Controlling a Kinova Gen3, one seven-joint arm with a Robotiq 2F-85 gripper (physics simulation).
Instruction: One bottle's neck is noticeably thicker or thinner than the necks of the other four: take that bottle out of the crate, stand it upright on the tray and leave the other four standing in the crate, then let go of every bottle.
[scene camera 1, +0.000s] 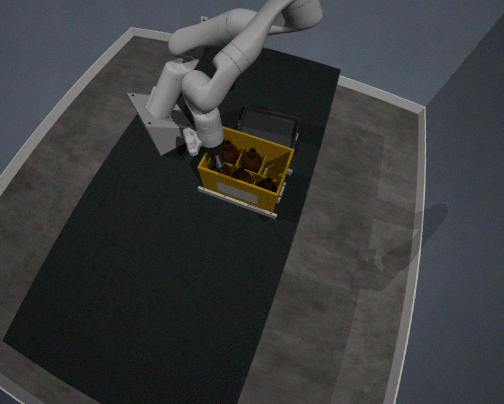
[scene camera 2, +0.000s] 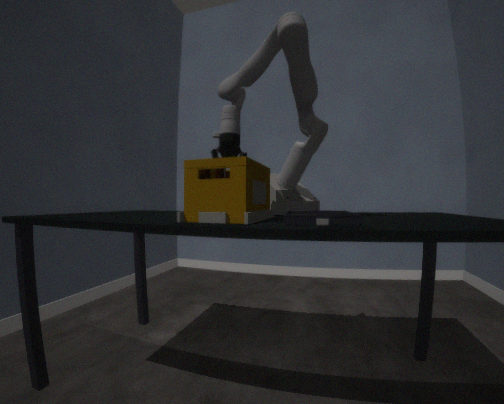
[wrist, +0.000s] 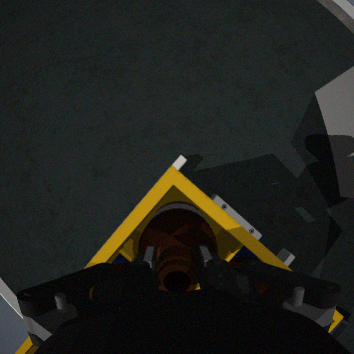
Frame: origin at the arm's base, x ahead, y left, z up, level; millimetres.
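Seen in the pictures: gripper, fingertip midpoint: (scene camera 1: 217, 167) (wrist: 176, 258); arm's base, link origin: (scene camera 1: 158, 112) (scene camera 2: 285, 184).
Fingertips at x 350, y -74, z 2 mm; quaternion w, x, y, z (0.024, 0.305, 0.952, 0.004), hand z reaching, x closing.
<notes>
Pixels of each thing's top centre, then the offset from my fingertips to it. "spot": a spot on its surface instead.
- yellow crate, top centre: (scene camera 2: 231, 164) (scene camera 1: 247, 157) 67 mm left, 75 mm ahead, 39 mm up
- brown bottle, top centre: (wrist: 175, 281) (scene camera 1: 218, 162) 5 mm left, 4 mm ahead, 27 mm up
- dark grey tray, surface spot: (scene camera 1: 270, 131) spot: 332 mm left, 25 mm ahead, 131 mm down
The yellow crate (scene camera 1: 280, 192) (scene camera 2: 215, 195) (wrist: 135, 215) stands upright on the table. My gripper (scene camera 1: 219, 165) (wrist: 176, 258) points down into its front-left corner compartment and is shut on the neck of a brown bottle (wrist: 175, 232), which is inside that compartment; its base is hidden. Other brown bottles stand in the crate: back left (scene camera 1: 228, 152), back middle (scene camera 1: 251, 160), front middle (scene camera 1: 241, 176) and front right (scene camera 1: 268, 184). The back-right compartment is empty. The necks' thicknesses cannot be compared in these views. In scene camera 2, the crate wall hides the fingertips. The dark grey tray (scene camera 1: 270, 131) lies behind the crate, with no bottle on it.
Pale rails (scene camera 1: 237, 201) (scene camera 2: 212, 217) (wrist: 236, 215) lie along the crate's foot. The crate's high walls and thin dividers surround the bottles. The robot's base (scene camera 1: 165, 135) stands left of the crate. The crate's back wall lies between the bottles and the tray.
</notes>
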